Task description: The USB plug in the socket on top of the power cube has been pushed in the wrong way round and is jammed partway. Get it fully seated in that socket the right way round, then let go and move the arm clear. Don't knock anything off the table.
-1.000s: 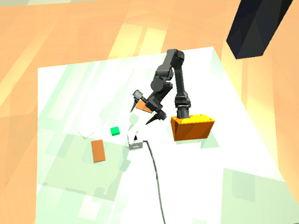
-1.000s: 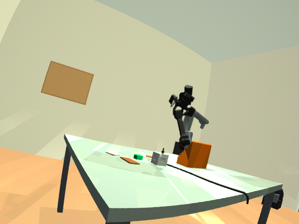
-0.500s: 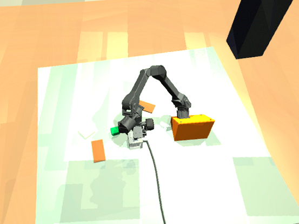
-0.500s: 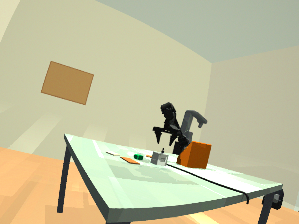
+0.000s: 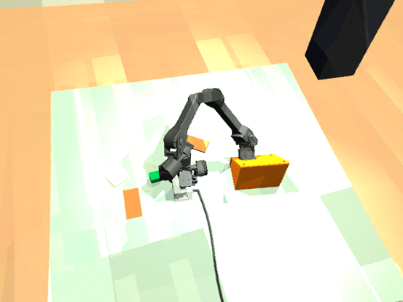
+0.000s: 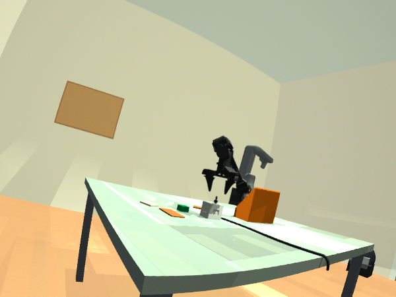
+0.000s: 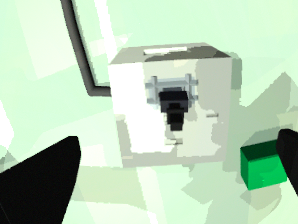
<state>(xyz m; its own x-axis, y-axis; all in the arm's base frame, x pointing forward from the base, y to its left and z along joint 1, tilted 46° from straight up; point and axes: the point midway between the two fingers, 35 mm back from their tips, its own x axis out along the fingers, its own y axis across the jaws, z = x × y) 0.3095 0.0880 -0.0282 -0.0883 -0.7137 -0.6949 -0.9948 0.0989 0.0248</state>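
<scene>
The black USB plug is 40 mm below my gripper tip. Also, from my gripper tip: orange card: 220 mm ahead, 130 mm below; then green block: 110 mm to the right, 110 mm below, 100 mm ahead; then pale card: 270 mm ahead, 140 mm to the right, 120 mm below.
</scene>
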